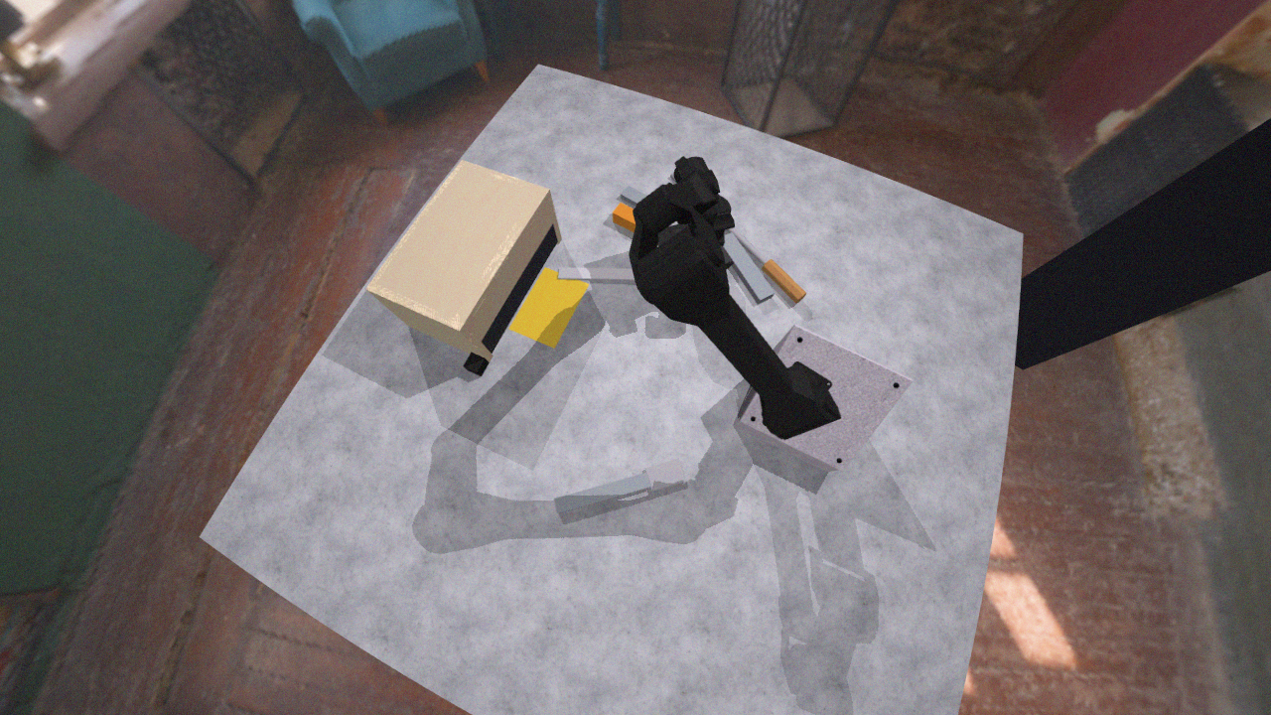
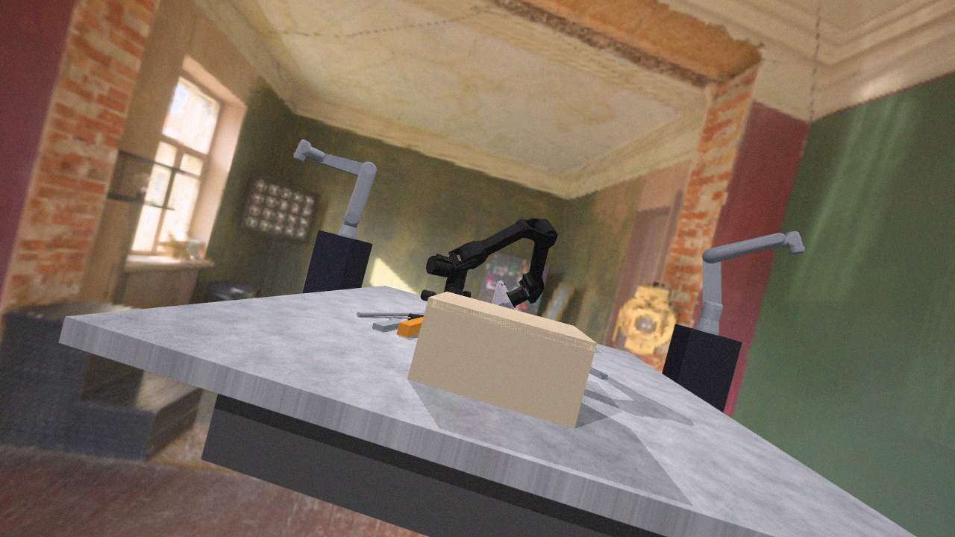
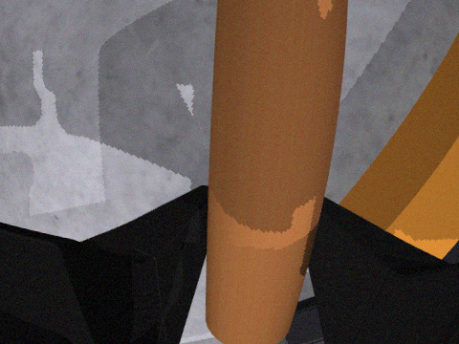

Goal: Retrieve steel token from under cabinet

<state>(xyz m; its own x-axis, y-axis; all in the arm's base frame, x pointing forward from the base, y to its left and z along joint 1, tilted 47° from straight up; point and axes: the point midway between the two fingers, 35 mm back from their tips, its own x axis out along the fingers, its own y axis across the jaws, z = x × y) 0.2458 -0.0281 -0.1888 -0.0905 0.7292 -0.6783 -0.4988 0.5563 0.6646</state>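
My gripper tip is 10 cm short of the orange bar, 4 cm to the left of it and 1 cm below it. Round my gripper tip: flat grey token (34 cm ahead, 19 cm to the left, 1 cm below); grey bar (8 cm behind, 7 cm to the right); black-handled tool (10 cm to the right, 3 cm ahead).
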